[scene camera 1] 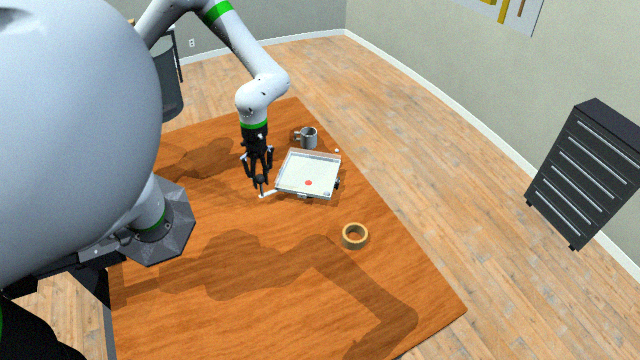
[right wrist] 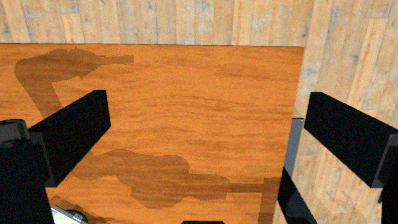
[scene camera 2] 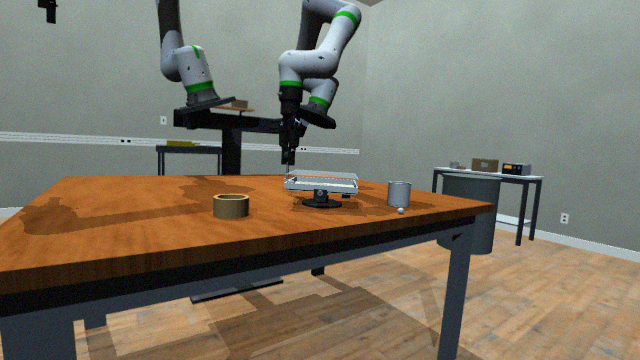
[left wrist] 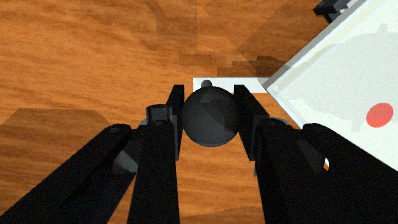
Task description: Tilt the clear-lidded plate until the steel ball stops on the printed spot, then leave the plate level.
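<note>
Visible in the pictures: my left gripper, my right gripper, a clear-lidded plate and a tan ring. Scene camera 1 and the left wrist view also show my left gripper.
</note>
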